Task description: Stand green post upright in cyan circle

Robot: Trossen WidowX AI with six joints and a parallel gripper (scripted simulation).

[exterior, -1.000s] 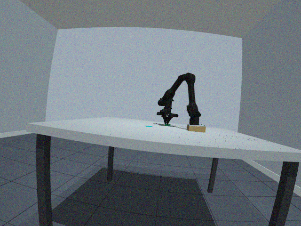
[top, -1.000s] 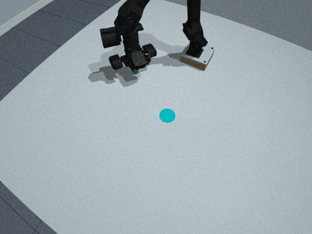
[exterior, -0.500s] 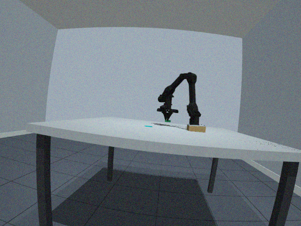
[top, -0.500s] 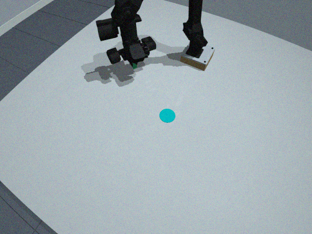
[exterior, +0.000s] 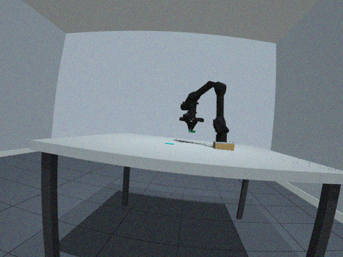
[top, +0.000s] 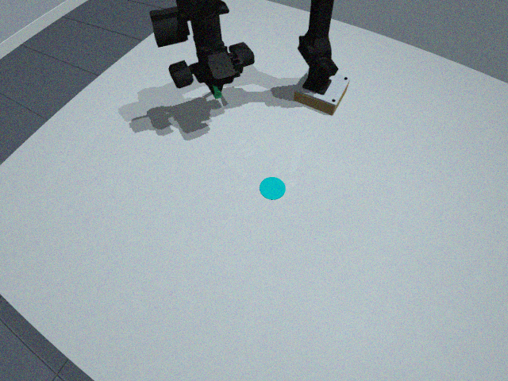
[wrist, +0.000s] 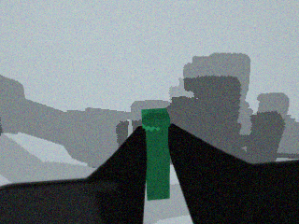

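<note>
Now: gripper tip 13 cm short of the cyan circle, 22 cm to the right of it and 9 cm above it. Round my gripper tip: green post: 1 cm behind, 2 cm to the right.
</note>
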